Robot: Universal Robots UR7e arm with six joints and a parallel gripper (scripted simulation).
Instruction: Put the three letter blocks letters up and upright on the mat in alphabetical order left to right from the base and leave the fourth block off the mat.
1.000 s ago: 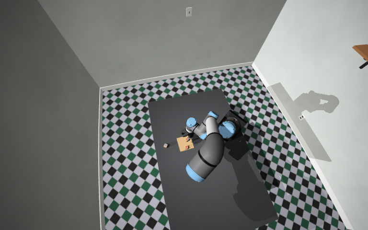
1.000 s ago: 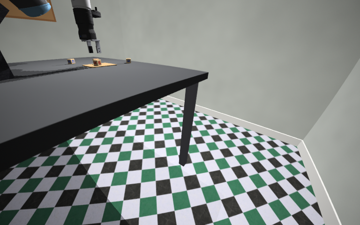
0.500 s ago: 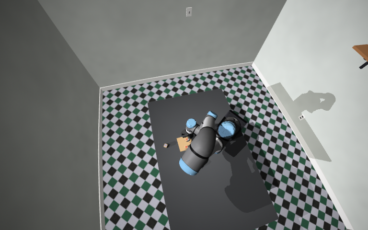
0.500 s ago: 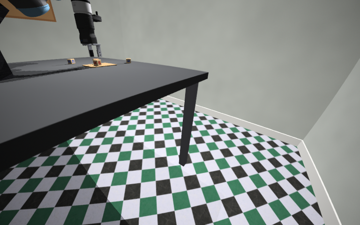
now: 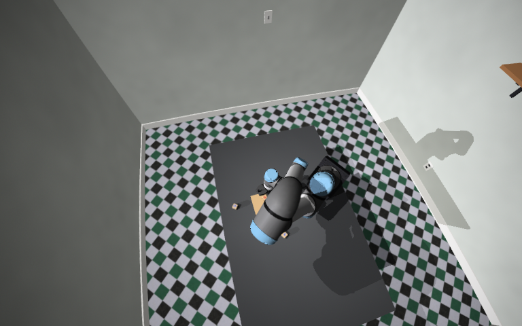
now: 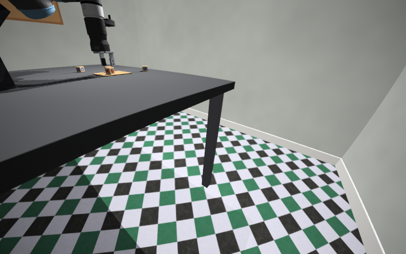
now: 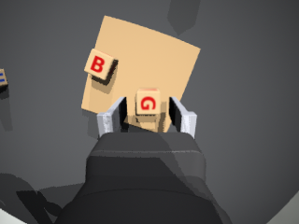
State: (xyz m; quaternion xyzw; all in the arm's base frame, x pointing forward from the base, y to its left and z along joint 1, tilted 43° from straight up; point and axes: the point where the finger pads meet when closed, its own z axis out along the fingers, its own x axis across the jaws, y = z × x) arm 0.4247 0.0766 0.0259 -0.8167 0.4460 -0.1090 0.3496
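Right now my hand is 4 cm above the G block. Round my hand: mat 6 cm below, 3 cm to the left, 1 cm ahead.
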